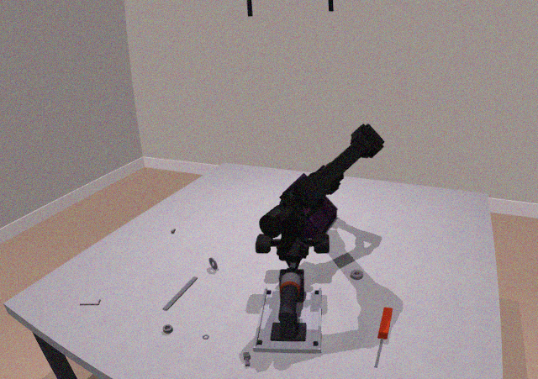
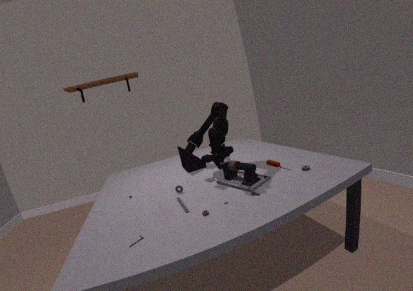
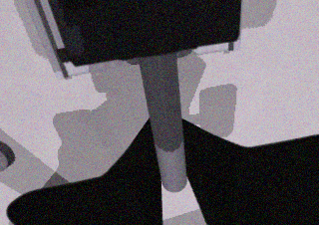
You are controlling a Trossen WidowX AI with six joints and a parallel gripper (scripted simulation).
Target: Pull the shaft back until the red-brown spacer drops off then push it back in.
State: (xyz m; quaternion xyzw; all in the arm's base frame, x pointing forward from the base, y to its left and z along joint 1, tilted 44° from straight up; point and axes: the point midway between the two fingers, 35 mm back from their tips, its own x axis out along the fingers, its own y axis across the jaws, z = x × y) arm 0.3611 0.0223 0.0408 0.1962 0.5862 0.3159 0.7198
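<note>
Now: gripper tip 70 mm short of the grey shaft, 20 mm to the right of it and 30 mm below it. Round my gripper tip: flat metal bar (130 mm ahead, 280 mm to the right, 40 mm below); small bolt (300 mm ahead, 20 mm to the right, 40 mm below); light grey spacer (110 mm ahead, 30 mm to the left, 30 mm above).
</note>
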